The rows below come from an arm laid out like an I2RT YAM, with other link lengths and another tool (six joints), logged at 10 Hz.
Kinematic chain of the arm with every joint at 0, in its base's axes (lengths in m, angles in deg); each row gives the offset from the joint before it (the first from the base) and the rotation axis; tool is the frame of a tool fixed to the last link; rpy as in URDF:
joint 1: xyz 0 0 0.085 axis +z
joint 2: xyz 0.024 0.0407 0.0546 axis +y
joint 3: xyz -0.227 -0.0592 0 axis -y
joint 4: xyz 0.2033 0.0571 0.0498 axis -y
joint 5: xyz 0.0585 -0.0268 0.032 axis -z
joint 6: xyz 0.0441 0 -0.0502 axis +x
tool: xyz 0.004 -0.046 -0.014 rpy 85.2 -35 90
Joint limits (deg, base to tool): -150..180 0..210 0..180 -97..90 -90..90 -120..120
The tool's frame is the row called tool.
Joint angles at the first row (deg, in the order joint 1, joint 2, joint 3, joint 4, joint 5, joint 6):
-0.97, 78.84, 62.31, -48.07, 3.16, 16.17
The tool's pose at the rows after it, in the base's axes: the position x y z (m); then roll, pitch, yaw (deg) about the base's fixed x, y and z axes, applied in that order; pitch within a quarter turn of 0, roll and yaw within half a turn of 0:
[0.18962 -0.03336 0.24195 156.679 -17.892 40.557]
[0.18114 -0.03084 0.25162 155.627 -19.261 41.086]
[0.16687 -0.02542 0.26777 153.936 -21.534 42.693]
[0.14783 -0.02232 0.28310 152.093 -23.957 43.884]
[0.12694 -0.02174 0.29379 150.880 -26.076 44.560]
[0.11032 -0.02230 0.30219 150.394 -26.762 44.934]
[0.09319 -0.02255 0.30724 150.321 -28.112 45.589]
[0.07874 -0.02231 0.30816 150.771 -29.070 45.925]
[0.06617 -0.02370 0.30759 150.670 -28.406 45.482]
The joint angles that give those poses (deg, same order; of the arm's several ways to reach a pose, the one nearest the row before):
-0.79, 77.79, 62.40, -49.21, 2.64, 16.00
-0.09, 74.72, 62.75, -50.97, 2.72, 16.52
1.67, 69.90, 63.89, -54.21, 2.81, 17.31
2.98, 64.36, 64.86, -57.81, 2.99, 18.19
3.51, 58.91, 65.30, -61.41, 2.72, 18.81
3.69, 55.38, 66.44, -65.28, 2.64, 18.90
3.69, 51.51, 66.97, -68.63, 1.59, 18.90
3.87, 48.26, 66.80, -71.27, 0.61, 19.16
3.87, 45.71, 66.27, -73.73, 1.32, 19.25

